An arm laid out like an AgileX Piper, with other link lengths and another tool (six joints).
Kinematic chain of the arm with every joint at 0, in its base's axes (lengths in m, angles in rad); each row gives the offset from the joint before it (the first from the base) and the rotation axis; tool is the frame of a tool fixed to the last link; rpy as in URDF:
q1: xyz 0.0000 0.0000 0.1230 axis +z
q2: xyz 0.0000 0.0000 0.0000 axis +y
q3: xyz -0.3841 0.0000 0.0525 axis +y
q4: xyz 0.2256 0.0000 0.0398 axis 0.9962 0 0.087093
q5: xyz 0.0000 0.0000 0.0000 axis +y
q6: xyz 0.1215 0.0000 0.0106 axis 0.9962 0 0.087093
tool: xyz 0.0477 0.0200 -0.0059 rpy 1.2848 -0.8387 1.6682
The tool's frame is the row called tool.
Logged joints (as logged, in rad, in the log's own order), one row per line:
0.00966, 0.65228, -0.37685, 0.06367, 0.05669, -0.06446
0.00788, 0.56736, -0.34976, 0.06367, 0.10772, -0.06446
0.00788, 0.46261, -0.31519, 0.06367, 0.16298, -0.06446
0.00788, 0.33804, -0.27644, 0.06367, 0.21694, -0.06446
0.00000, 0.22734, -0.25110, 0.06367, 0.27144, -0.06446
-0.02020, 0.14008, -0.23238, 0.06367, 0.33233, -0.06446
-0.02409, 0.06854, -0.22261, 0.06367, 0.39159, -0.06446
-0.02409, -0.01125, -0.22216, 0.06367, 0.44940, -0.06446
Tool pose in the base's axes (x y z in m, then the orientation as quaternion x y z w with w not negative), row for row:
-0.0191, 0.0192, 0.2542, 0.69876, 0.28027, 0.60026, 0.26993
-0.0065, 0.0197, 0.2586, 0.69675, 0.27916, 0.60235, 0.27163
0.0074, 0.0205, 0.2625, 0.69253, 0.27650, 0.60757, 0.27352
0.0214, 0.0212, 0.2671, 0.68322, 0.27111, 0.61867, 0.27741
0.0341, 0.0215, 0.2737, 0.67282, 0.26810, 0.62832, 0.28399
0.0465, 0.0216, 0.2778, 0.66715, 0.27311, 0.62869, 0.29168
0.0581, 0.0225, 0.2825, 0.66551, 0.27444, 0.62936, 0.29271
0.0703, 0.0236, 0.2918, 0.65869, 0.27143, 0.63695, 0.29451
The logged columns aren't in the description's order. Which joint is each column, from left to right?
Columns, left to right: q4, q5, q3, q1, q2, q6.
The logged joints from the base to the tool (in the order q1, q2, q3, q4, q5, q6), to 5 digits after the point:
0.06367, 0.05669, -0.37685, 0.00966, 0.65228, -0.06446
0.06367, 0.10772, -0.34976, 0.00788, 0.56736, -0.06446
0.06367, 0.16298, -0.31519, 0.00788, 0.46261, -0.06446
0.06367, 0.21694, -0.27644, 0.00788, 0.33804, -0.06446
0.06367, 0.27144, -0.25110, 0.00000, 0.22734, -0.06446
0.06367, 0.33233, -0.23238, -0.02020, 0.14008, -0.06446
0.06367, 0.39159, -0.22261, -0.02409, 0.06854, -0.06446
0.06367, 0.44940, -0.22216, -0.02409, -0.01125, -0.06446

